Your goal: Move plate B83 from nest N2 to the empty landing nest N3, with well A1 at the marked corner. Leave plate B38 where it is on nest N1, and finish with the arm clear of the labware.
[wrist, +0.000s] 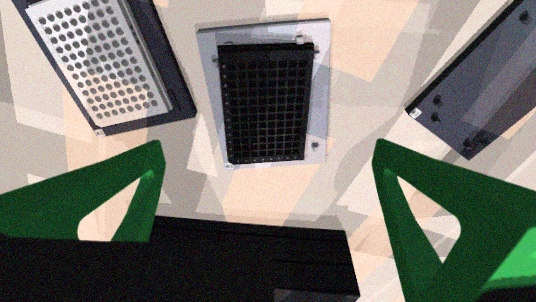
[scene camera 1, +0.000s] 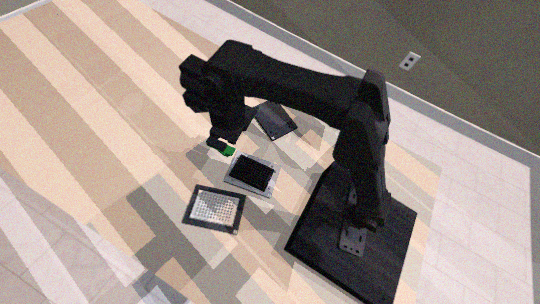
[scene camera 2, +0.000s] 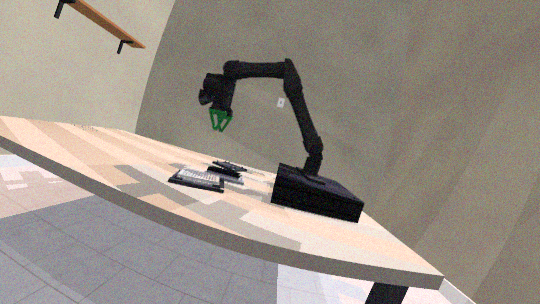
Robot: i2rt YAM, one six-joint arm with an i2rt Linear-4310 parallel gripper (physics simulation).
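Note:
Plate B83 (scene camera 1: pixel 251 172) (scene camera 2: pixel 223 172) (wrist: pixel 265 105), black, lies on the light grey nest N2 (scene camera 1: pixel 270 189) (wrist: pixel 321 100). In the wrist view its long edges look slightly askew to the nest; full seating is unclear. The white plate B38 (scene camera 1: pixel 215 206) (scene camera 2: pixel 200 175) (wrist: pixel 95 55) lies on the dark nest N1 (scene camera 1: pixel 240 210) (scene camera 2: pixel 220 187) (wrist: pixel 182 107). The dark nest N3 (scene camera 1: pixel 275 121) (wrist: pixel 480 95) bears no plate; its corner label shows in the wrist view. My gripper (scene camera 1: pixel 228 150) (scene camera 2: pixel 219 129) (wrist: pixel 268 151) is open and empty, high above the table.
The black base block (scene camera 1: pixel 360 270) (scene camera 2: pixel 317 197) stands beside the nests. My arm passes above N3 in scene camera 1. The table's front edge (scene camera 2: pixel 240 242) shows in scene camera 2. A wooden shelf (scene camera 2: pixel 102 21) hangs on the far wall.

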